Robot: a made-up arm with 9 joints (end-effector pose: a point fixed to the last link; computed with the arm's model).
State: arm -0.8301 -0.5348 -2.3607 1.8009 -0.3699 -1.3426 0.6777 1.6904 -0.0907
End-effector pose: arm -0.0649 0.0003 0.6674 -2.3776 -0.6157 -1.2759
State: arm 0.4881 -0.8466 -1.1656 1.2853 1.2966 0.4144 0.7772 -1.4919 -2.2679
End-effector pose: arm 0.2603 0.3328 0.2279 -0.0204 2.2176 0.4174
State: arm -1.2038 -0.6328 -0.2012 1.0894 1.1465 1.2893 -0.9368 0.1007 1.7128
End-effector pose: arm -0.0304 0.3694 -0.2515 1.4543 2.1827 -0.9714
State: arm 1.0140 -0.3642 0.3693 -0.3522 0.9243 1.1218 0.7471 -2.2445 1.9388
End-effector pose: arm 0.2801 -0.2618 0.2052 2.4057 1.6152 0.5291
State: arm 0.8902 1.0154 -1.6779 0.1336 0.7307 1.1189 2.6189 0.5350 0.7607
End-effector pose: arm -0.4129 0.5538 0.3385 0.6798 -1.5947 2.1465
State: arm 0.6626 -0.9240 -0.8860 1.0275 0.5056 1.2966 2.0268 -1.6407 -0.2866
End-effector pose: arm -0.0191 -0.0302 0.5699 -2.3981 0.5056 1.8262
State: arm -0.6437 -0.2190 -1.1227 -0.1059 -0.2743 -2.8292 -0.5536 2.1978 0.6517
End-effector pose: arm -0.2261 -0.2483 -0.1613 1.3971 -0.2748 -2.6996
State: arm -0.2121 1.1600 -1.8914 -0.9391 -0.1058 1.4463 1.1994 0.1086 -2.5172
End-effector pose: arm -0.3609 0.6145 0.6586 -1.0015 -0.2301 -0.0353
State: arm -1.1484 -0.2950 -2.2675 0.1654 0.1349 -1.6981 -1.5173 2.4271 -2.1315
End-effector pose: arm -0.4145 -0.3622 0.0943 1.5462 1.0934 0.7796
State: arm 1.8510 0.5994 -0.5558 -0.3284 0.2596 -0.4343 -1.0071 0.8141 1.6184
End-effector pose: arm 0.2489 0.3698 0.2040 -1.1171 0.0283 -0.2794
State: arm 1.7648 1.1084 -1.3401 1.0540 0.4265 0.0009 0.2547 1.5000 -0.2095
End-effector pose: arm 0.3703 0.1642 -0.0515 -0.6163 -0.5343 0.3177
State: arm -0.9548 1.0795 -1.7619 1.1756 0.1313 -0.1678 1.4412 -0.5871 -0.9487
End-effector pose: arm -0.6389 0.1253 0.1065 -0.0139 -0.5734 -0.4153
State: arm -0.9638 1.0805 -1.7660 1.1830 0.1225 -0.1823 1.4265 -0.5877 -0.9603
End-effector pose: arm -0.6396 0.1192 0.1052 -0.0149 -0.5892 -0.4013
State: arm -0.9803 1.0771 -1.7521 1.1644 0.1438 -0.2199 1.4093 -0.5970 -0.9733
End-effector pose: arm -0.6409 0.1154 0.1024 0.0253 -0.5917 -0.3714
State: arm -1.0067 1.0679 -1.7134 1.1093 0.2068 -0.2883 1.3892 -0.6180 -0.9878
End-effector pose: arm -0.6409 0.1132 0.0948 0.1232 -0.5807 -0.3180
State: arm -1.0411 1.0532 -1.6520 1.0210 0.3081 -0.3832 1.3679 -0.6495 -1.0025
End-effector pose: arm -0.6354 0.1091 0.0778 0.2723 -0.5662 -0.2361
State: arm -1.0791 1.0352 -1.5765 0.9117 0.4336 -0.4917 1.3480 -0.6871 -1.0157
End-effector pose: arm -0.6193 0.1000 0.0486 0.4471 -0.5603 -0.1254
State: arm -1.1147 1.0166 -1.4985 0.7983 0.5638 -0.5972 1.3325 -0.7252 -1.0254
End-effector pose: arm -0.5916 0.0858 0.0111 0.6128 -0.5649 0.0054
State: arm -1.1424 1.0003 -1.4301 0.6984 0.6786 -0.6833 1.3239 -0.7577 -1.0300
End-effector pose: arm -0.5579 0.0702 -0.0251 0.7403 -0.5727 0.1336
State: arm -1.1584 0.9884 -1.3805 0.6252 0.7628 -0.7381 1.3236 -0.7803 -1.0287
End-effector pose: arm -0.5290 0.0582 -0.0507 0.8185 -0.5749 0.2306
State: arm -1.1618 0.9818 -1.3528 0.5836 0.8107 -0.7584 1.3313 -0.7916 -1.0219
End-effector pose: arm -0.5136 0.0531 -0.0627 0.8533 -0.5684 0.2783
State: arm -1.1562 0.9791 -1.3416 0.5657 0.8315 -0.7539 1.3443 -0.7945 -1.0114
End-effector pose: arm -0.5106 0.0542 -0.0644 0.8613 -0.5550 0.2855
